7 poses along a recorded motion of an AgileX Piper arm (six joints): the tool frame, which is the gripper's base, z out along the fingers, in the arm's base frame.
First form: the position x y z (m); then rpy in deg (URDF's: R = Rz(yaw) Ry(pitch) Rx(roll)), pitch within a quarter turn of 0, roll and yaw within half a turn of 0.
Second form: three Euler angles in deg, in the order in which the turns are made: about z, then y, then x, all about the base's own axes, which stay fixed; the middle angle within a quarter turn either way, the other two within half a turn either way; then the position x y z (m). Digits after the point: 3 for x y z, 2 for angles.
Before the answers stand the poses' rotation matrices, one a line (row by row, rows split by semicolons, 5 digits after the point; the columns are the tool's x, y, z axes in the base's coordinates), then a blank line. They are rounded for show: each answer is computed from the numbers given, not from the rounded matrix.
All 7 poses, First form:
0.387, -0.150, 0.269, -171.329, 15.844, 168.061
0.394, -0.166, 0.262, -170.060, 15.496, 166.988
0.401, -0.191, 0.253, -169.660, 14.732, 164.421
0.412, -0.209, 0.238, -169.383, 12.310, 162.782
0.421, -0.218, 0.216, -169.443, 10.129, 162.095
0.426, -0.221, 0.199, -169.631, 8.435, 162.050
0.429, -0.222, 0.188, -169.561, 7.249, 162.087
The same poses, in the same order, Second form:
-0.94120 0.24478 0.23287; 0.19901 0.95867 -0.20333; -0.27302 -0.14503 -0.95101
-0.93891 0.26671 0.21754; 0.21697 0.94931 -0.22744; -0.26717 -0.16634 -0.94918
-0.93159 0.30817 0.19277; 0.25974 0.93536 -0.24008; -0.25430 -0.17359 -0.95142
-0.93322 0.32846 0.14562; 0.28920 0.92721 -0.23802; -0.21320 -0.18001 -0.96028
-0.93674 0.33290 0.10819; 0.30265 0.92555 -0.22749; -0.17587 -0.18036 -0.96775
-0.94104 0.32827 0.08180; 0.30485 0.92765 -0.21570; -0.14669 -0.17804 -0.97303
-0.94392 0.32424 0.06235; 0.30511 0.92874 -0.21057; -0.12618 -0.17974 -0.97559

-165.42, 13.47, 167.93, 0.387, -0.150, 0.269
-164.14, 12.56, 166.53, 0.394, -0.166, 0.262
-161.70, 11.11, 165.84, 0.401, -0.191, 0.253
-160.61, 8.37, 166.08, 0.412, -0.209, 0.238
-160.44, 6.21, 166.77, 0.421, -0.218, 0.216
-160.77, 4.69, 167.50, 0.426, -0.221, 0.199
-161.04, 3.57, 167.82, 0.429, -0.222, 0.188

